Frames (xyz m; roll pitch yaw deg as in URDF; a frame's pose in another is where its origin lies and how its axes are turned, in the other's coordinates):
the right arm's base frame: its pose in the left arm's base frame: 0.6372 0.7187 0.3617 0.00 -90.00 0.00
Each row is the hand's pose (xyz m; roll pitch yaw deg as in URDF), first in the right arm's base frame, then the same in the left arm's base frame.
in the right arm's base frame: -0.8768 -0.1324 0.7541 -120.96 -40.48 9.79
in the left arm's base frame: -0.1169 0.5863 -0.5151 73.92 -48.55 168.73
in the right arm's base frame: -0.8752 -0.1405 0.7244 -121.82 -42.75 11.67
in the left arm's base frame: -0.0872 0.5782 -0.5135 75.10 -45.98 167.66
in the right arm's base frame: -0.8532 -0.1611 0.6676 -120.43 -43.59 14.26
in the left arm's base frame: -0.0304 0.5576 -0.4915 79.80 -44.59 165.49
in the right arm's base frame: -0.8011 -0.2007 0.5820 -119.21 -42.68 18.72
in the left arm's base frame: 0.0552 0.5180 -0.4394 87.35 -44.13 160.81
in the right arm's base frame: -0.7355 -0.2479 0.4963 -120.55 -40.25 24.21
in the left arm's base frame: 0.1409 0.4708 -0.3738 94.28 -44.12 154.15
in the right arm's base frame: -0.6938 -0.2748 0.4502 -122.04 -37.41 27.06
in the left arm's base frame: 0.1870 0.4439 -0.3321 98.02 -45.02 149.26
